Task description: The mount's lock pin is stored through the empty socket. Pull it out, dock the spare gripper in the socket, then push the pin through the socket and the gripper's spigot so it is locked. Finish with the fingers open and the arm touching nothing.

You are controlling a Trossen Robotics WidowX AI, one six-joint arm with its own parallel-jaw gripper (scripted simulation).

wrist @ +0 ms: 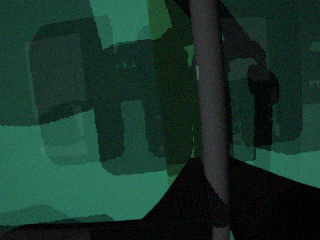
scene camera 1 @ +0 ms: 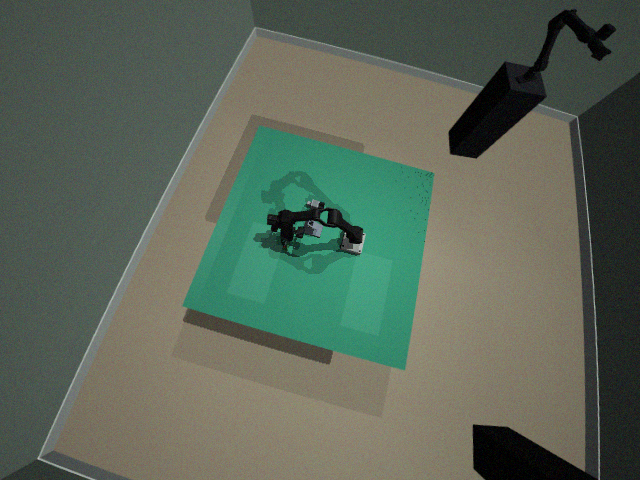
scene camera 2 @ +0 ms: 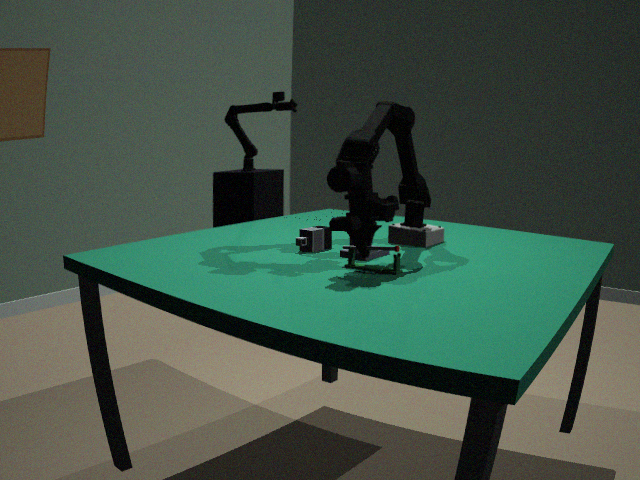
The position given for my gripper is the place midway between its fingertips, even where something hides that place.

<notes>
I see my gripper [scene camera 2: 365,257] and a spare gripper [scene camera 2: 312,239].
My gripper shows as well in the wrist view [wrist: 206,166]. The wrist view does not show the spare gripper: it is out of frame.
</notes>
